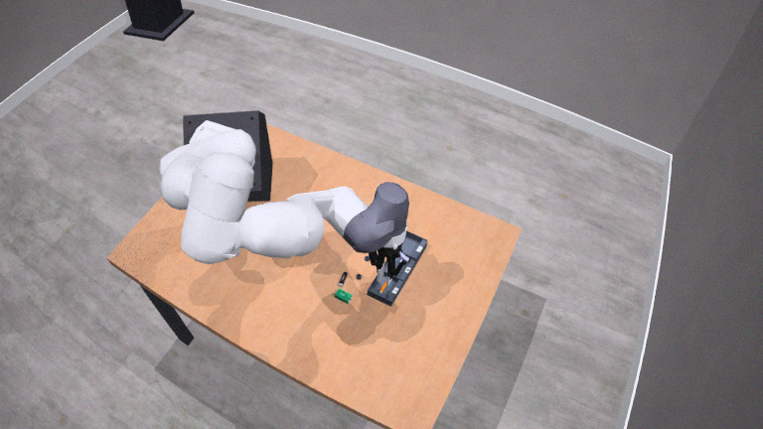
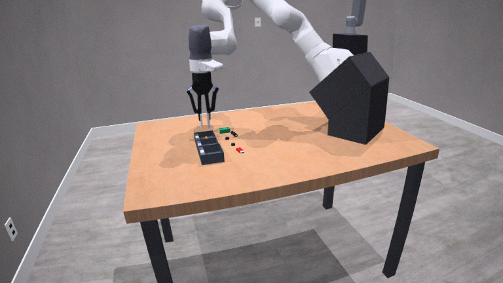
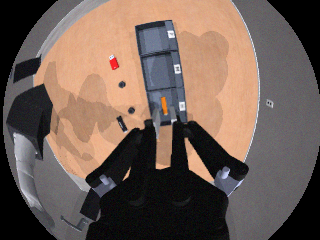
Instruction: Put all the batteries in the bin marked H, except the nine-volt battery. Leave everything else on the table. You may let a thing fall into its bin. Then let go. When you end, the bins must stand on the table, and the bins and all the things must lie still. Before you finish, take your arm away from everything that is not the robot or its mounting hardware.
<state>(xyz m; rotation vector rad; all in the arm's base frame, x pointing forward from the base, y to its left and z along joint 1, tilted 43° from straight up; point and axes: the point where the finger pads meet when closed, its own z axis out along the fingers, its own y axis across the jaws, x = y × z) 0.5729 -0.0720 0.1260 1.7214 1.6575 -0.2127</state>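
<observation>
Now: hand 130 mm past the black cylindrical battery, 90 mm above it and 10 mm to the left of it. The rest, counted from my hand: orange battery (80 mm below); green flat board (100 mm behind, 90 mm below, 70 mm to the right).
</observation>
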